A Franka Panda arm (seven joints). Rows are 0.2 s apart.
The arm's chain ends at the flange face. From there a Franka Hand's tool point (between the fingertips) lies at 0.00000 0.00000 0.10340 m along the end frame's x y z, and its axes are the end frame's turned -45 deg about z.
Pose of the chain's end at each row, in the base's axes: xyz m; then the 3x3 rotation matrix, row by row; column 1 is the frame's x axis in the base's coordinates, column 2 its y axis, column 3 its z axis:
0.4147 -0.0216 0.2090; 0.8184 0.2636 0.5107; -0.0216 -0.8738 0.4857; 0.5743 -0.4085 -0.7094
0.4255 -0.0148 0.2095; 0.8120 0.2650 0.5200; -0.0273 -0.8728 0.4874; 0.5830 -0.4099 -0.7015
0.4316 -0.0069 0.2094; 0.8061 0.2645 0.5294; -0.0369 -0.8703 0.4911; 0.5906 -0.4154 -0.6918
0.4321 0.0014 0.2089; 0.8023 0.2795 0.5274; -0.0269 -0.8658 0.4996; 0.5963 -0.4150 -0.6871
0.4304 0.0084 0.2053; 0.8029 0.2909 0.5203; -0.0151 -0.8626 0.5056; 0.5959 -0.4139 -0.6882
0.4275 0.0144 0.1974; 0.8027 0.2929 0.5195; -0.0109 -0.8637 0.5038; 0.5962 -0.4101 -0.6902
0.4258 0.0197 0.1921; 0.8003 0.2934 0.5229; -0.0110 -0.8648 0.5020; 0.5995 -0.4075 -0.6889
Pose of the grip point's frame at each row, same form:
0.4675 0.0286 0.1356; 0.3923 0.7651 0.5107; 0.6026 -0.6331 0.4857; 0.6949 0.1172 -0.7094
0.4793 0.0356 0.1370; 0.3868 0.7616 0.5200; 0.5979 -0.6365 0.4874; 0.7021 0.1224 -0.7015
0.4863 0.0439 0.1379; 0.3830 0.7570 0.5294; 0.5893 -0.6415 0.4911; 0.7113 0.1239 -0.6918
0.4866 0.0531 0.1379; 0.3697 0.7649 0.5274; 0.5932 -0.6312 0.4996; 0.7151 0.1282 -0.6871
0.4842 0.0607 0.1341; 0.3620 0.7734 0.5203; 0.5993 -0.6206 0.5056; 0.7140 0.1287 -0.6882
0.4812 0.0665 0.1260; 0.3605 0.7747 0.5195; 0.6030 -0.6184 0.5038; 0.7116 0.1316 -0.6902
0.4799 0.0716 0.1209; 0.3584 0.7734 0.5229; 0.6037 -0.6193 0.5020; 0.7121 0.1358 -0.6889

